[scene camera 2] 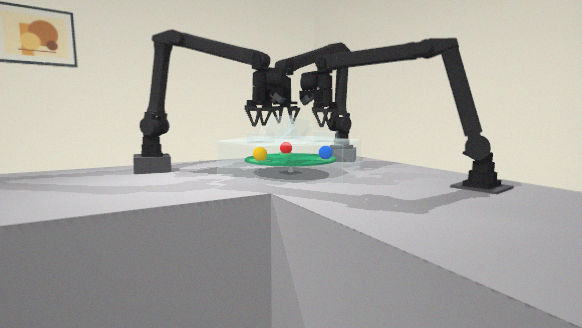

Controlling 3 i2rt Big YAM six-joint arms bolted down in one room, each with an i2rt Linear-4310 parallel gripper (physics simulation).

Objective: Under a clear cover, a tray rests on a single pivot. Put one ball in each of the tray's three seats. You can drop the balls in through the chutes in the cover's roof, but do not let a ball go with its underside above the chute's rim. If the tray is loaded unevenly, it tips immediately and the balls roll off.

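A green tray (290, 161) stands on a single pivot (290, 170) under the clear cover (228, 154) and looks about level. A yellow ball (260, 153) sits on its left part, a red ball (286, 147) at its far side and a blue ball (325, 152) on its right part. The seats under the balls are too small to make out. The left arm's gripper (260, 124), the back arm's gripper (285, 122) and the right arm's gripper (327, 125) hang above the cover, fingertips apart, with no ball seen between them. The pale chutes (287, 129) are blurred.
The left arm's grey base block (152, 164) stands left of the cover. The back arm's base (345, 153) is behind the cover at the right. The right arm's base plate (481, 187) is on the grey table (210, 192), whose near corner points forward. A picture (40, 35) hangs upper left.
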